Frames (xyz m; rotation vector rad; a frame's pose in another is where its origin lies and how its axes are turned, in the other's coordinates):
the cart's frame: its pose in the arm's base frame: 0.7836 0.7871 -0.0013 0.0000 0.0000 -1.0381
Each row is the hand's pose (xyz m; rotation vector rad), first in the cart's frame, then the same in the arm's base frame.
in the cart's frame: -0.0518 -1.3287 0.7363 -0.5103 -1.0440 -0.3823
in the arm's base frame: -0.3873 0.1569 0.7350 -1.0364 -0.7047 -1.2911
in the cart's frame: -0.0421 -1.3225 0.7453 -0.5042 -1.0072 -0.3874
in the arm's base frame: -0.3770 0.1517 0.7440 -1.0118 -0.6739 -1.3041
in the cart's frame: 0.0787 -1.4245 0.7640 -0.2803 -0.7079 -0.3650
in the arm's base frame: -0.4036 -0.0041 0.7627 -0.6416 -0.5133 -1.3484
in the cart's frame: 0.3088 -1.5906 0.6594 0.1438 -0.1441 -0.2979
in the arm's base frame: -0.4298 -0.2867 0.6581 0.0573 -0.2111 -1.3322
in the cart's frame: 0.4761 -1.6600 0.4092 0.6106 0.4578 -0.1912
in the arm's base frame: -0.4046 -0.4661 0.4079 0.8045 0.1005 -1.1755
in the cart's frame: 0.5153 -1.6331 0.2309 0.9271 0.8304 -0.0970
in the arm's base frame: -0.3615 -0.4862 0.2296 1.2780 0.2742 -0.9914
